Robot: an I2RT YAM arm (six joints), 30 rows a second.
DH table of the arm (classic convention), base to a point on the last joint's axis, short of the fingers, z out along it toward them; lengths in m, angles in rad. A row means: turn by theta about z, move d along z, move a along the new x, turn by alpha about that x. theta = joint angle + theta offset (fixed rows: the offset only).
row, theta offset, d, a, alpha
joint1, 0, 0.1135, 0.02, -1.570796
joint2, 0, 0, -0.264, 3.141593
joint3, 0.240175, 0, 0.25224, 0
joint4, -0.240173, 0, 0.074, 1.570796
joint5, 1.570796, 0, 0, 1.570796
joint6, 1.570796, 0.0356, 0, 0
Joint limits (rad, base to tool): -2.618..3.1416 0..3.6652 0..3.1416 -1.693..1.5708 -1.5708..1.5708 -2.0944..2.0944
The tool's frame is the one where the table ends.
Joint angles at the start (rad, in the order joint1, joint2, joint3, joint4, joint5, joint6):
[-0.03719, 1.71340, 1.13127, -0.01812, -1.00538, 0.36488]
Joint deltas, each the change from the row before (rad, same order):
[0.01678, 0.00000, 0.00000, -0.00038, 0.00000, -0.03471]
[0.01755, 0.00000, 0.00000, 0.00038, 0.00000, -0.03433]
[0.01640, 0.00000, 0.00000, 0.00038, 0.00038, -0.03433]
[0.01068, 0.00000, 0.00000, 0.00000, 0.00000, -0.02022]
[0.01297, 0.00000, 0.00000, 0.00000, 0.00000, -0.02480]
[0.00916, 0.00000, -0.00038, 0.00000, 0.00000, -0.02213]
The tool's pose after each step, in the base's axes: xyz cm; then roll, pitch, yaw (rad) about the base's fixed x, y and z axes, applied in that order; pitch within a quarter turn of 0, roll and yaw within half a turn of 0. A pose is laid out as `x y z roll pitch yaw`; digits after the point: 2 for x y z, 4 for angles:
37.25 2.25 23.76 1.9694 0.6760 2.8966
37.20 2.90 23.77 1.9805 0.7080 2.9316
37.15 3.51 23.77 1.9930 0.7398 2.9664
37.12 3.91 23.77 2.0007 0.7582 2.9885
37.06 4.39 23.77 2.0109 0.7807 3.0160
37.01 4.73 23.76 2.0206 0.8003 3.0387

